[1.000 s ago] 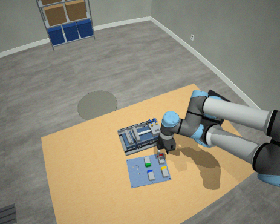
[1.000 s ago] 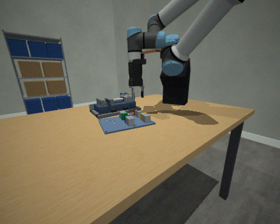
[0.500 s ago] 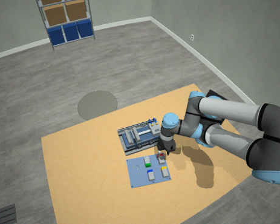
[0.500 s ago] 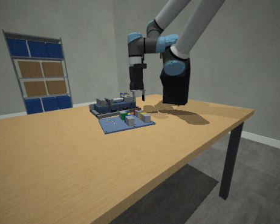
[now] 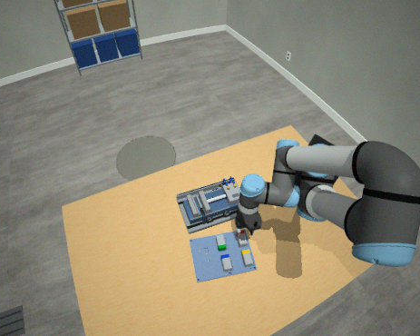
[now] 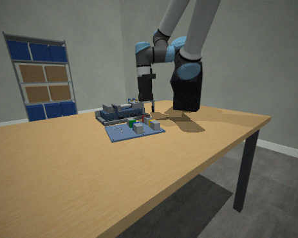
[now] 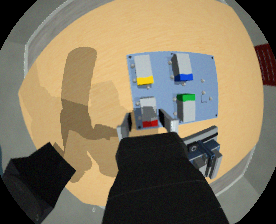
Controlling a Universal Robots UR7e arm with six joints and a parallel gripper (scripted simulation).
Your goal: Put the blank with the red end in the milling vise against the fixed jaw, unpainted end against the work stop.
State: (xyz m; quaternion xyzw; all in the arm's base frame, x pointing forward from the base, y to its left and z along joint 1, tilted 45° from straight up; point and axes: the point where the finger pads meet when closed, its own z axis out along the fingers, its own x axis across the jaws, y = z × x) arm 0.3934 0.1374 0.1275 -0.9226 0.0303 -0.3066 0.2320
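My hand is 10 mm short of the red-ended blank and 60 mm above it. Round my hand: green-ended blank: 100 mm ahead, 10 mm to the left, 60 mm below; yellow-ended blank: 90 mm to the left, 60 mm below; plate: 100 mm ahead, 50 mm to the left, 80 mm below.
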